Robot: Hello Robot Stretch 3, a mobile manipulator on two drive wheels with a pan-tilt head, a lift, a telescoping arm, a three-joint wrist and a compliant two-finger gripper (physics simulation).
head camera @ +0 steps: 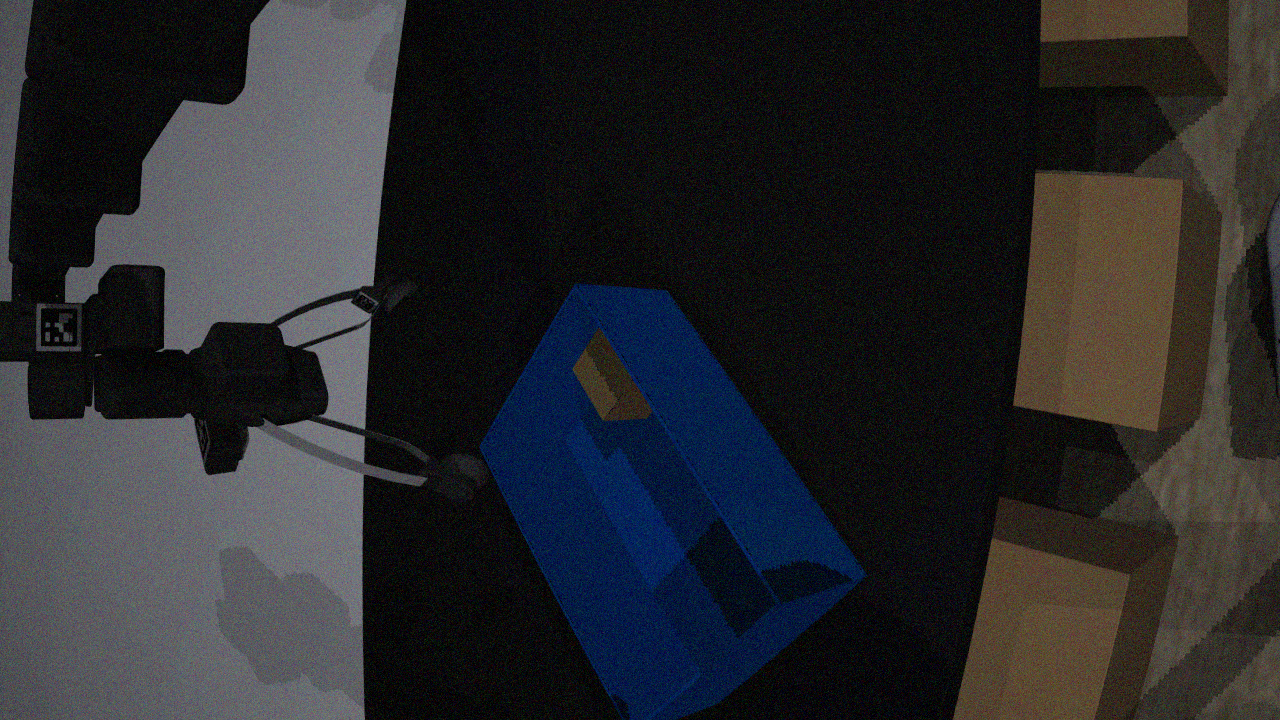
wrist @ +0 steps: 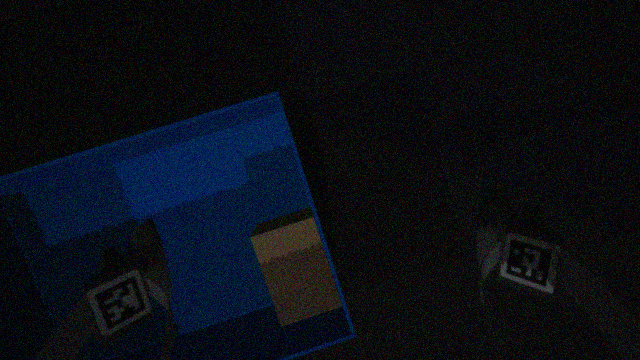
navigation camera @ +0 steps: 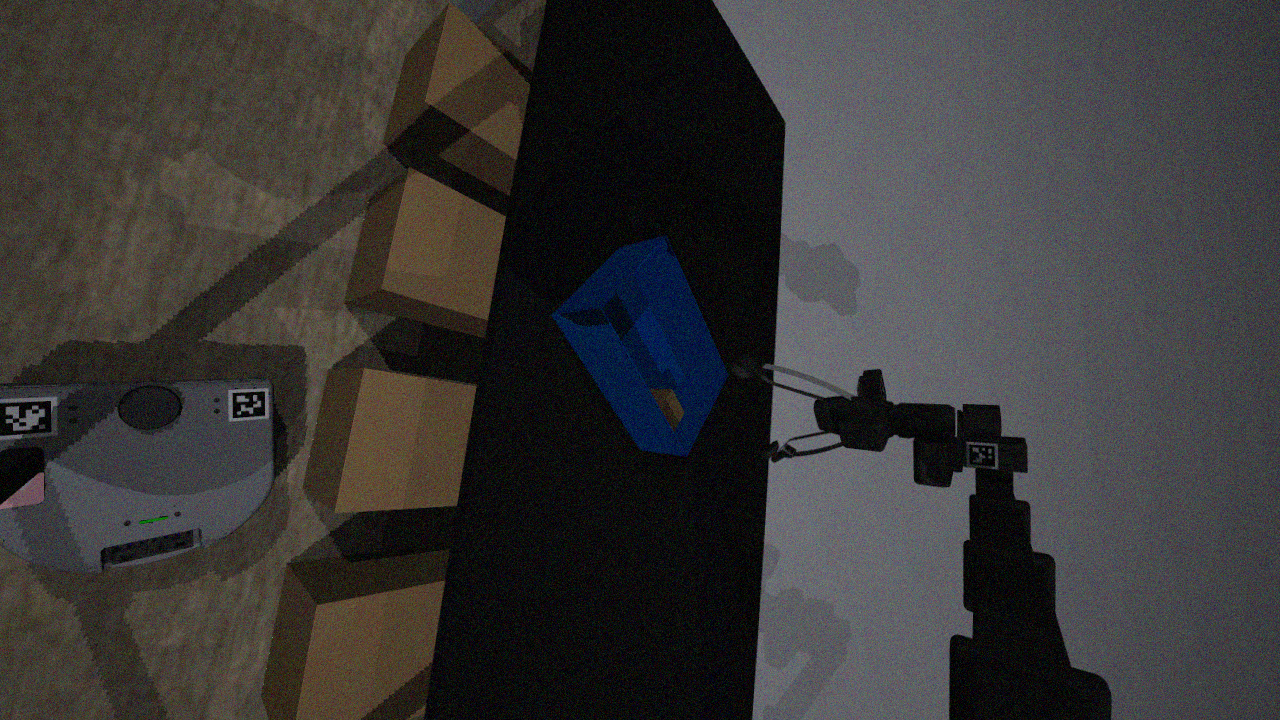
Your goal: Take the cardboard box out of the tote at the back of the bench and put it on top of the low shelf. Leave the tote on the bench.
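Places are measured from the robot's base along level axes (x down, y right, z back), in metres.
Pixels of known places: gripper, fingertip midpoint: (head camera: 447, 381) (navigation camera: 747, 410); robot's base, link origin: (navigation camera: 151, 405).
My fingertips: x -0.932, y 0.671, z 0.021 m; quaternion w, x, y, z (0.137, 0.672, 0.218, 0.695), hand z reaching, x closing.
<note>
For each thing: its top centre in the pictures, then the offset to it from my fingertips. Level surfaces: height alone.
- tan cardboard box, top centre: (head camera: 611, 357) (navigation camera: 667, 419) dx +0.117, dy -0.070, dz +0.015 m
- blue tote, top centre: (head camera: 602, 513) (navigation camera: 676, 348) dx +0.070, dy -0.106, dz -0.107 m
- black bench, surface height: dx +0.170 m
- brown floor, surface height: dx +0.931 m
A tan cardboard box (head camera: 601, 383) (navigation camera: 668, 408) (wrist: 300, 275) sits inside the blue tote (head camera: 733, 447) (navigation camera: 608, 376) (wrist: 200, 165), at one end against the wall. The tote stands at an angle on the black bench (head camera: 805, 179) (navigation camera: 617, 582). My gripper (head camera: 427, 385) (navigation camera: 760, 410) (wrist: 321, 229) is open and empty, its fingers wide apart. In the head and navigation views it shows at the bench's edge, beside the tote's box end, with one fingertip near a tote corner. In the wrist view the box shows between the two fingers. Its height above the tote is hard to tell. The low shelf cannot be made out.
Several tan blocky objects (head camera: 1100, 295) (navigation camera: 407, 438) stand in a row along the bench's other long edge. My grey base (navigation camera: 179, 465) shows beyond them on the brown floor (navigation camera: 223, 205). My dark arm (head camera: 80, 152) (navigation camera: 1011, 573) extends over a pale grey surface (navigation camera: 895, 223).
</note>
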